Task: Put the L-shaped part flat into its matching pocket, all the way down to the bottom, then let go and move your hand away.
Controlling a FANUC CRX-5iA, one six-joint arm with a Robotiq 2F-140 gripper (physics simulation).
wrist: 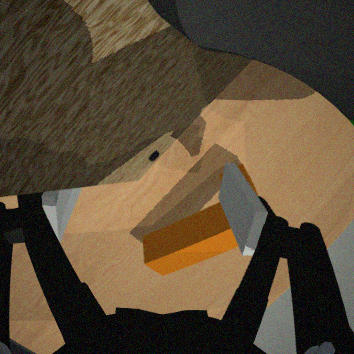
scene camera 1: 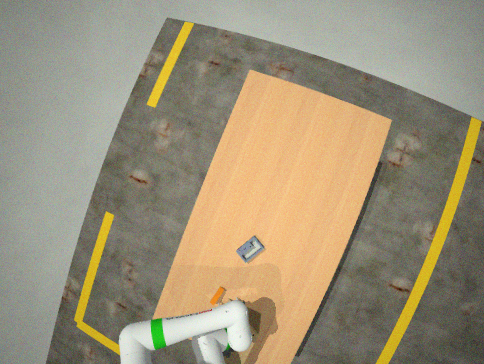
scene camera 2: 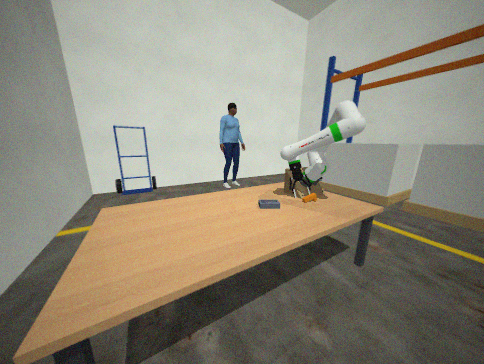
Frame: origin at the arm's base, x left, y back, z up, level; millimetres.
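Where they show: gripper, fingertip midpoint: [wrist: 152, 174] [scene camera 2: 302, 196].
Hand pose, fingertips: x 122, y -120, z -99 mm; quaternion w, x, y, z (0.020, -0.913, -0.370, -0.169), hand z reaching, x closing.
Things, the pixels of their top centre, and the offset from my fingertips. Level surfaces: height alone.
- orange L-shaped part, top centre: [wrist: 227, 255] [scene camera 1: 215, 298] [scene camera 2: 310, 193] dy -1, dx +77, dz +45 mm
- blue-grey block, top centre: [scene camera 1: 249, 250] [scene camera 2: 269, 201] dy -354, dx +47, dz +17 mm
- wooden table, surface height: dz -19 mm
The orange L-shaped part [scene camera 1: 218, 295] [scene camera 2: 309, 198] [wrist: 190, 230] lies on the wooden table near the robot's base. The blue-grey block [scene camera 1: 241, 252] [scene camera 2: 269, 205] with the L-shaped pocket sits on the table, some way from the part; it does not show in the wrist view. My gripper [scene camera 2: 301, 194] [wrist: 152, 174] is low over the part, its fingers wide apart. In the wrist view the right finger pad overlaps the part's short leg and hides some of it, while the left pad stands clear of the part's long leg. Whether the right pad touches the part cannot be told.
A brown, rough-textured block [scene camera 2: 288, 181] [wrist: 50, 100] stands beside the gripper at the robot's base. The wooden table [scene camera 1: 300, 165] [scene camera 2: 175, 245] extends away from the arm. A person [scene camera 2: 231, 131] and a blue hand truck [scene camera 2: 135, 156] are beyond the table.
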